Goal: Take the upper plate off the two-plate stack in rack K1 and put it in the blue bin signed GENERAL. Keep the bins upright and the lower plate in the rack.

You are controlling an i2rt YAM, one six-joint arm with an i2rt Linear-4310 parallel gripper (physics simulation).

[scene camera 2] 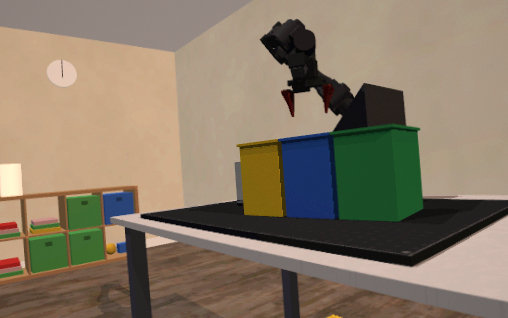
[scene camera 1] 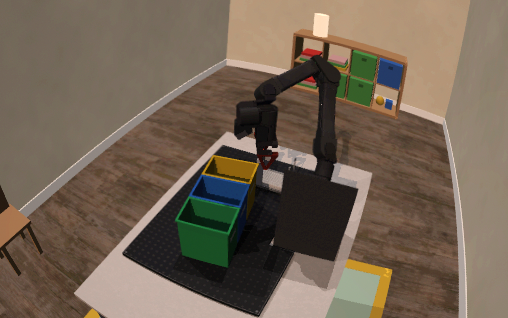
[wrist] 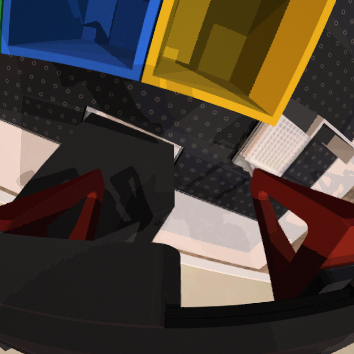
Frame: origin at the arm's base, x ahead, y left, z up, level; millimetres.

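Where they show: gripper, fingertip midpoint: (scene camera 2: 309,115) (scene camera 1: 263,161) (wrist: 176,176); arm's base, origin of the base link: (scene camera 2: 360,119) (scene camera 1: 320,185).
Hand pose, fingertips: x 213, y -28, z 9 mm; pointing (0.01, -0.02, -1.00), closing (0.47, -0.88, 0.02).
Things, the pixels of their top centre, and the offset from my fingertips. Level surfaces: height alone.
- pale gridded plate, middle of its top: (wrist: 284,143) (scene camera 1: 275,176) dx +20, dy -209, dz -209 mm
- blue bin, middle of its top: (scene camera 2: 322,136) (scene camera 1: 219,190) dx +102, dy +127, dz -76 mm
- yellow bin, middle of its top: (scene camera 2: 278,142) (scene camera 1: 230,168) dx +125, dy -3, dz -76 mm
- green bin, middle of its top: (scene camera 2: 376,129) (scene camera 1: 207,214) dx +78, dy +258, dz -76 mm
- black mat, its level: dz -256 mm
- pale open frame, middle of its top: (wrist: 306,178) dx +10, dy -210, dz -116 mm
A pale gridded plate (scene camera 1: 272,180) (wrist: 277,144) lies near the yellow bin's foot; its side shows layered edges in the wrist view. The views do not clearly show the rack's label or separate the two plates. The blue bin (scene camera 1: 220,190) (scene camera 2: 308,177) (wrist: 75,30) stands upright between the yellow and green bins; no GENERAL sign is readable. My gripper (scene camera 1: 266,167) (scene camera 2: 310,114) (wrist: 176,176) is open, its red fingertips wide apart with nothing between them. It hangs above the bin rims, on the arm's side of the bins, with the plate near the right finger in the wrist view.
The yellow bin (scene camera 1: 231,169) (scene camera 2: 262,180) (wrist: 200,45) and green bin (scene camera 1: 206,240) (scene camera 2: 370,175) flank the blue one on the black mat (scene camera 1: 160,250) (scene camera 2: 310,237). A tall dark box (scene camera 1: 317,215) (scene camera 2: 385,107) (wrist: 135,150) stands by the arm's base. A pale open frame (wrist: 309,136) lies beside the plate.
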